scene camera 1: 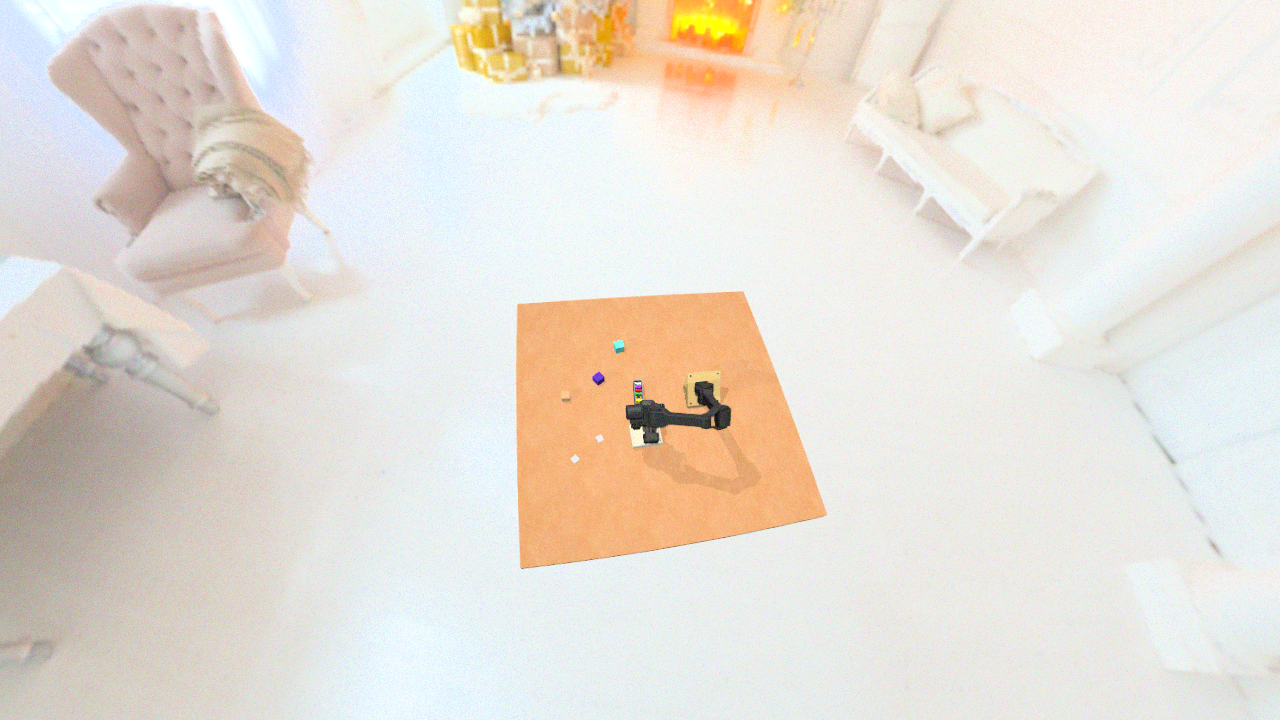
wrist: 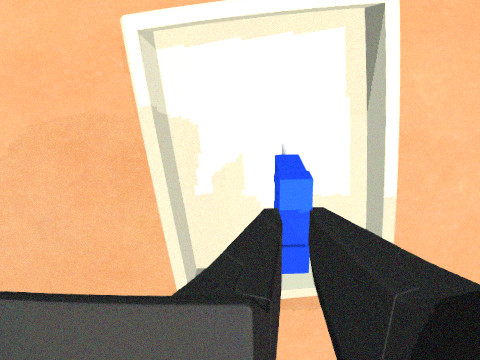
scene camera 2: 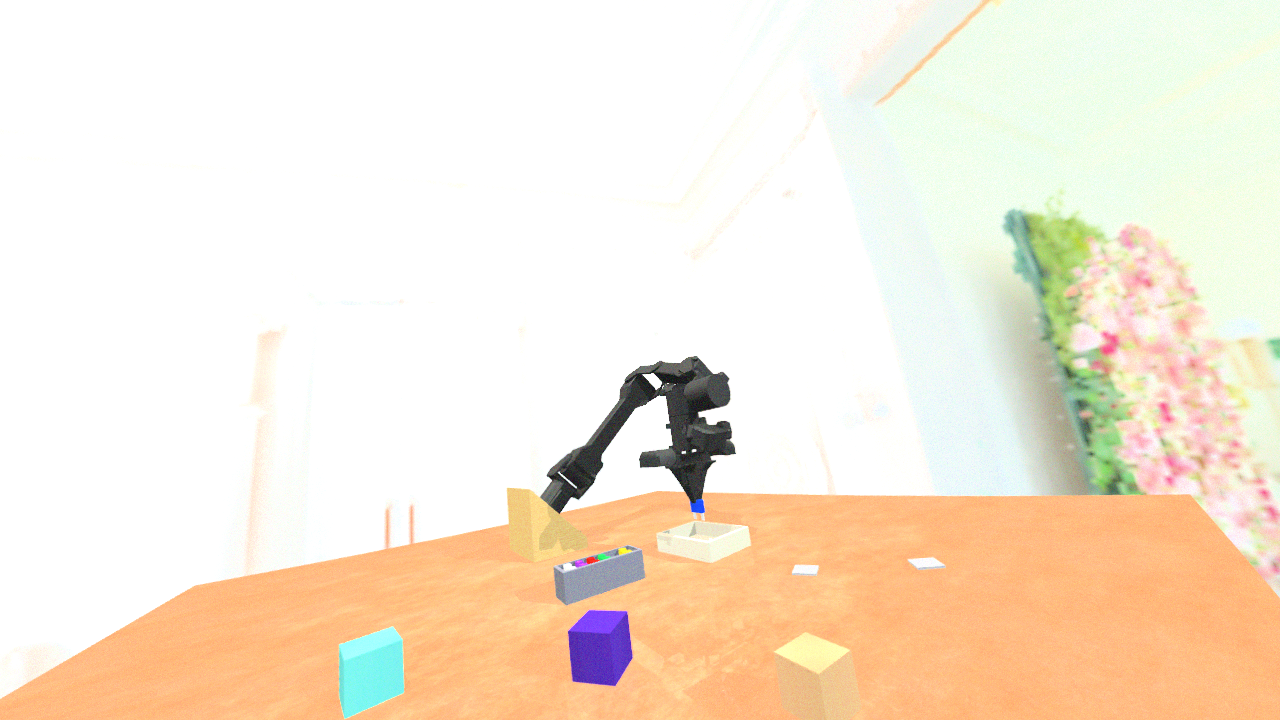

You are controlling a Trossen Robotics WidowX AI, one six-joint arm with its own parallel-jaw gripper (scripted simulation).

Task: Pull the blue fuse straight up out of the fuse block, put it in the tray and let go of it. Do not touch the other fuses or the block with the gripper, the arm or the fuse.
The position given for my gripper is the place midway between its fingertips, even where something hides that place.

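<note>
My gripper (scene camera 2: 696,502), cream tray (scene camera 2: 708,542). Blue fuse (wrist: 293,182), held by my gripper (wrist: 292,222). Cream tray (wrist: 217,95). Scene camera 1 misses the blue fuse, hidden by my gripper.
</note>
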